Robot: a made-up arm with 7 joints.
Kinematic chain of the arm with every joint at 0, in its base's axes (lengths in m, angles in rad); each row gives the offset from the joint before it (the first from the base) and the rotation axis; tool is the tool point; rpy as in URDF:
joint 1: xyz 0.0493 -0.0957 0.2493 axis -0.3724 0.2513 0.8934
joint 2: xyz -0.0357 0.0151 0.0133 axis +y
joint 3: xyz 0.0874 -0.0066 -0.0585 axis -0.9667 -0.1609 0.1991
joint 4: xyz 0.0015 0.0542 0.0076 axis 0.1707 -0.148 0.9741
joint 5: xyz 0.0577 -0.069 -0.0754 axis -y
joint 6: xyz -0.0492 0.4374 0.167 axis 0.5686 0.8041 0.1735
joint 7: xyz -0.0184 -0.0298 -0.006 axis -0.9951 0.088 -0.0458
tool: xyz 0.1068 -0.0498 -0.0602 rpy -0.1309 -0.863 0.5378
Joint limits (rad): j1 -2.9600..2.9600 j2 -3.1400..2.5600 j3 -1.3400..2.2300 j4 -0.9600..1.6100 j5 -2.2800..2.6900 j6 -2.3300..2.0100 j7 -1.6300..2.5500
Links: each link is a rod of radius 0.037 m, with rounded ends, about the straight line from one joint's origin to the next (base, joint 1, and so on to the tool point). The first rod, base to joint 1, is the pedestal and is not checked.
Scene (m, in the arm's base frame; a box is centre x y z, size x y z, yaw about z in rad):
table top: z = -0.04
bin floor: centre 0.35 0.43 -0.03 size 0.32 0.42 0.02 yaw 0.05
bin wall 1: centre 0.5 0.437 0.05 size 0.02 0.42 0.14 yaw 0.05
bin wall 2: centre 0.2 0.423 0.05 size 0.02 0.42 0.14 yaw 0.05
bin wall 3: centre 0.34 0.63 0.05 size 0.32 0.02 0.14 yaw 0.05
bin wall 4: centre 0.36 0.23 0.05 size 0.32 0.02 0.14 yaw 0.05
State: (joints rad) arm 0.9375 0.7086 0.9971 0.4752 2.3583 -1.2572 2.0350
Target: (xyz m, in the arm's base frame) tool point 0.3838 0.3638 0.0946
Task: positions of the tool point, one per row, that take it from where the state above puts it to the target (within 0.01 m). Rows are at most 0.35 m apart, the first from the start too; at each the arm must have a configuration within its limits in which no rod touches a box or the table.
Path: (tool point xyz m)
1: -0.4063 -0.3786 0.2198
2: -0.4112 -0.1605 0.3381
3: -0.3211 -0.0707 0.4253
4: -0.2545 -0.0836 0.4477
5: -0.2494 -0.1058 0.4101
6: -0.2456 0.0422 0.4154
7: -0.1863 0.2084 0.3906
8: -0.0526 0.3506 0.3322
9: 0.1509 0.4154 0.2629
10: 0.3838 0.3638 0.2246
11: 0.3838 0.3638 0.0946

